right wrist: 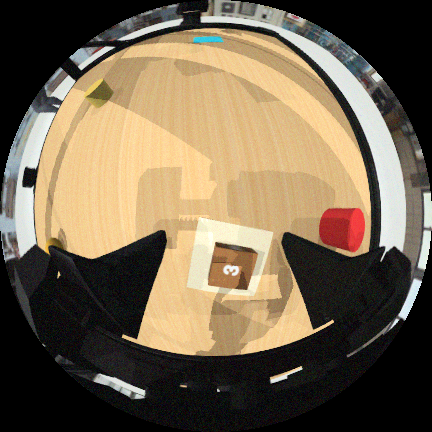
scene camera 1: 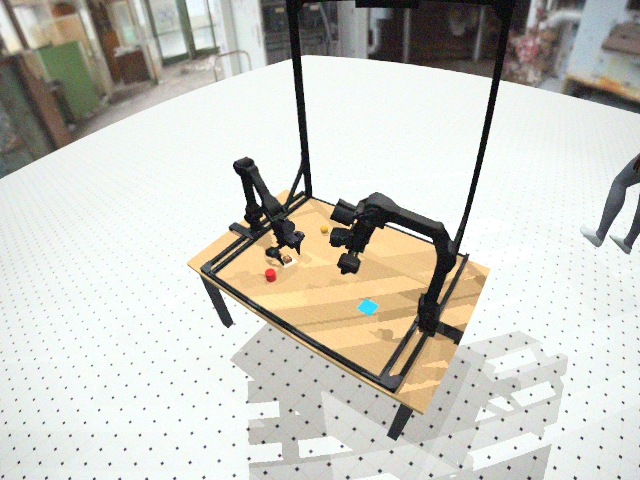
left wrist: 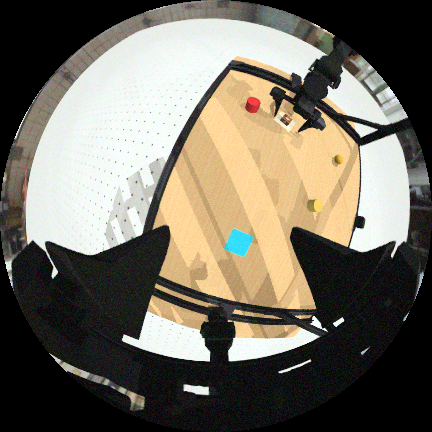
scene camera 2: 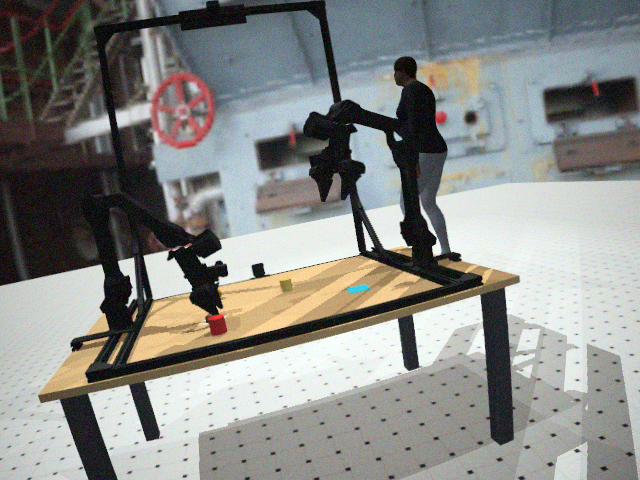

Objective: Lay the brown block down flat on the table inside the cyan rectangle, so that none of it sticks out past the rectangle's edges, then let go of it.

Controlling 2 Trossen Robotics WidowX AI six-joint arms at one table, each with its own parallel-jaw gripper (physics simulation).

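Places are measured from the left arm's base along level axes (x ahead, y right, z down), in millimetres.
Pixels of known places: left gripper, between the fingertips: [left wrist: 233, 232] [scene camera 2: 332, 201]; right gripper, between the fingertips: [right wrist: 226, 237] [scene camera 1: 291, 260] [left wrist: 286, 123] [scene camera 2: 220, 312]; left arm's base, origin of its link: [scene camera 1: 427, 325] [left wrist: 217, 313] [scene camera 2: 424, 263]; right arm's base, origin of its link: [right wrist: 201, 383] [scene camera 1: 256, 228] [scene camera 2: 121, 327].
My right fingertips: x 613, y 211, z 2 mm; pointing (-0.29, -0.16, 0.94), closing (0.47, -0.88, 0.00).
Observation:
Ahead of a thing's pixels: the offset from my right fingertips to its top centre. "pt": to the spot under its first point.
The brown block {dx +24, dy +7, dz -2 mm} [scene camera 1: 287, 258] [left wrist: 286, 119] [right wrist: 245, 255], marked with a 3, rests on a pale square {pt dx +4, dy +23, dz +16 mm} [right wrist: 201, 250] at the left of the table in scene camera 1. The cyan rectangle {pt dx -374, dy -157, dz +17 mm} [scene camera 1: 367, 306] [scene camera 2: 357, 288] [left wrist: 238, 243] [right wrist: 208, 39] lies bare on the table, well apart from the block. My right gripper [right wrist: 226, 237] [left wrist: 286, 123] is open and empty, low over the block, with its fingers spread to either side in the right wrist view. My left gripper [scene camera 2: 333, 199] [left wrist: 233, 232] is open and empty, high above the table. In scene camera 2 the right gripper largely hides the block.
A red cylinder {dx +53, dy -113, dz -25 mm} [scene camera 1: 270, 275] [scene camera 2: 217, 324] [left wrist: 253, 105] [right wrist: 345, 229] stands near the block, beside the right gripper. A yellow cylinder {dx -265, dy +76, dz -21 mm} [scene camera 2: 285, 284] [left wrist: 315, 205] [right wrist: 99, 93] and a small orange-yellow ball {dx -80, dy +237, dz -21 mm} [scene camera 1: 324, 228] [left wrist: 338, 159] are farther back. Black rails run along the table edges.

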